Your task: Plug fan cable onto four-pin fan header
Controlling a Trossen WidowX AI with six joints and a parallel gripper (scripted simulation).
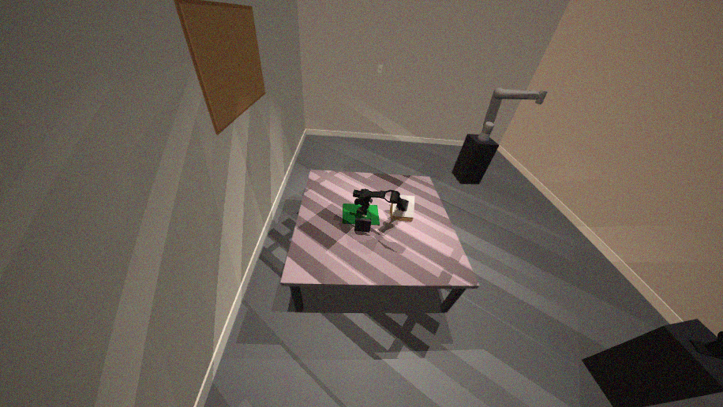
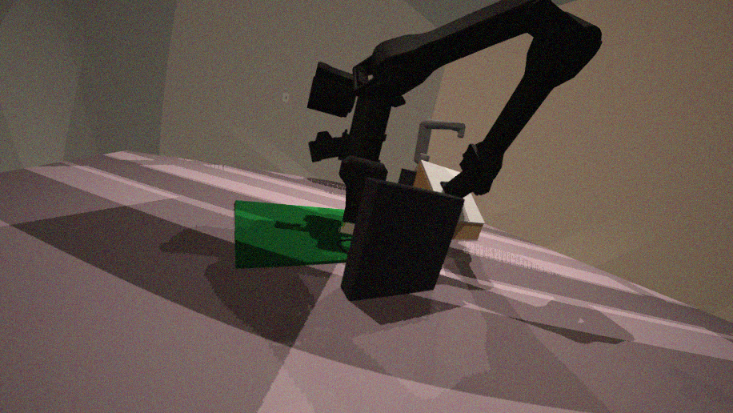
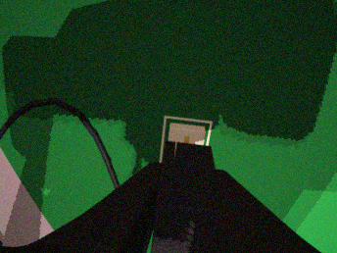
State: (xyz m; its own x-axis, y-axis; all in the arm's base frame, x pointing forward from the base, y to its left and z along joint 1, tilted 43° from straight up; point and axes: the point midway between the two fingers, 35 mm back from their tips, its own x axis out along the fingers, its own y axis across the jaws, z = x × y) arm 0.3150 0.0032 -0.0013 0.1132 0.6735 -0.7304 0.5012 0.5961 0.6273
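Now: gripper tip 10 mm below the black plug and 10 mm past it. From my gripper tip the other things lie so: green board: 50 mm below, 30 mm to the right, 20 mm ahead; then black fan block: 150 mm to the left, 30 mm ahead, 20 mm above.
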